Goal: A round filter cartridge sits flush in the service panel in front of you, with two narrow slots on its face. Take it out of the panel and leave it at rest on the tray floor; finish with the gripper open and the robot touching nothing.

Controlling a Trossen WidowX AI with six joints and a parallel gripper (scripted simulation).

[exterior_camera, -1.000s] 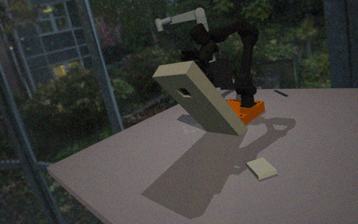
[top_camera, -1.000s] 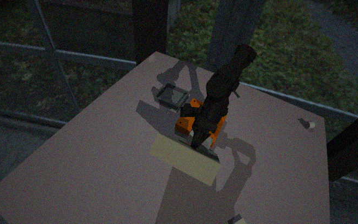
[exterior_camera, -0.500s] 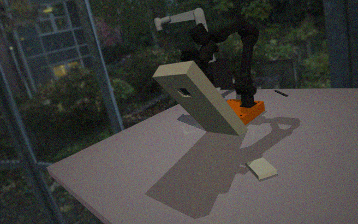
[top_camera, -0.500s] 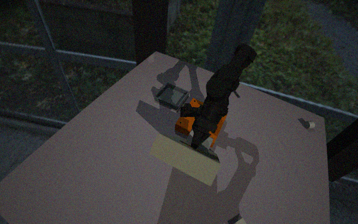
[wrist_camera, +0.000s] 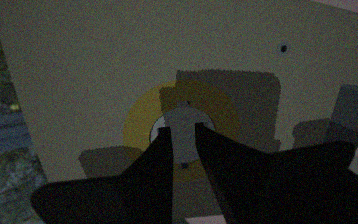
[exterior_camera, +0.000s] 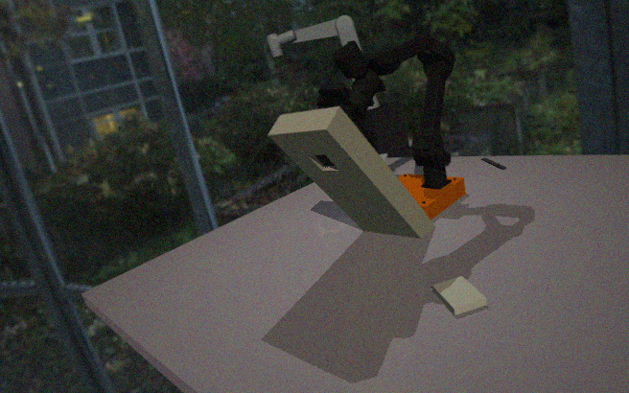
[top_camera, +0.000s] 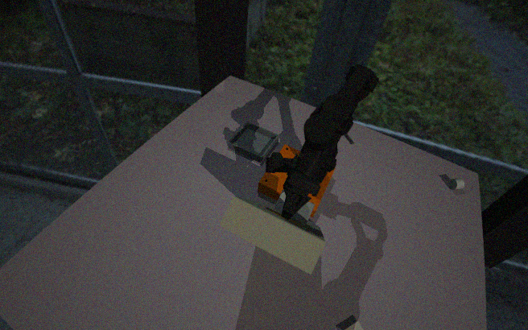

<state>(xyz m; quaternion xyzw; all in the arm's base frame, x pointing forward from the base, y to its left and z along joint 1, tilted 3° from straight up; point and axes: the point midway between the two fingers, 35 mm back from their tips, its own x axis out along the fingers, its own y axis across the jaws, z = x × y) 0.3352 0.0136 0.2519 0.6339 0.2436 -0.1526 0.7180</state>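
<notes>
My gripper tip is now 1 cm short of the round filter cartridge and 1 cm above it. Also, from my gripper tip: tray 40 cm behind, 31 cm to the right, 26 cm below.
</notes>
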